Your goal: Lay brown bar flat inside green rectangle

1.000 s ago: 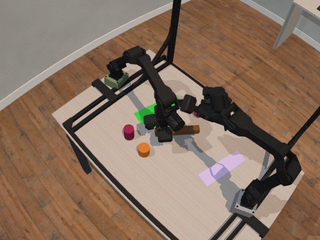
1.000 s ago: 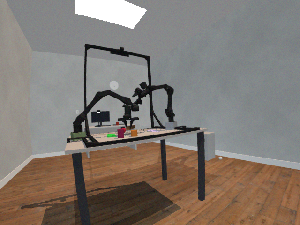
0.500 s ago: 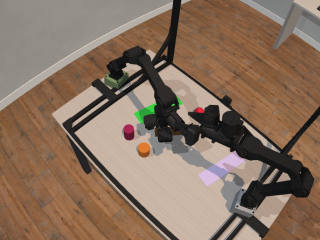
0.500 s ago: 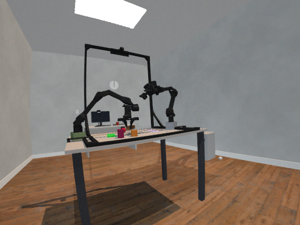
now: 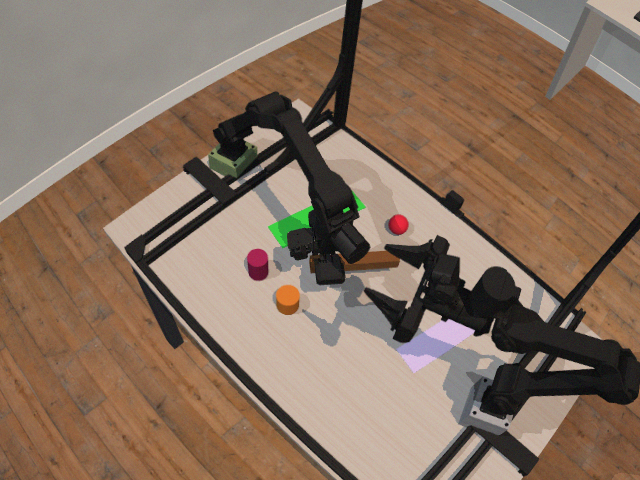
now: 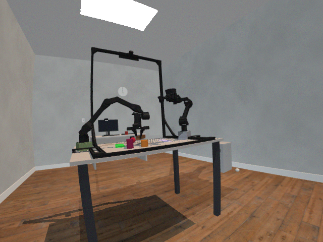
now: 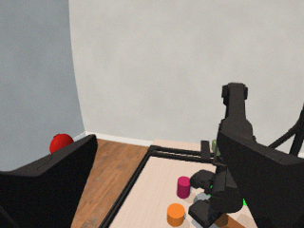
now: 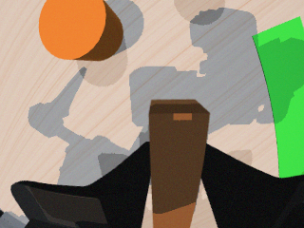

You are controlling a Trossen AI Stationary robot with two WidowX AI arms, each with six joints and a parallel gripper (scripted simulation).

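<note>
The brown bar is 6 cm behind my right hand, 4 cm to the left of it and 3 cm below it. The rest, counted from my right hand: green rectangle (14 cm to the right, 11 cm behind, 9 cm below); maroon cylinder (11 cm to the right, 11 cm ahead, 6 cm below); orange cylinder (11 cm ahead, 7 cm below, 1 cm to the left).
</note>
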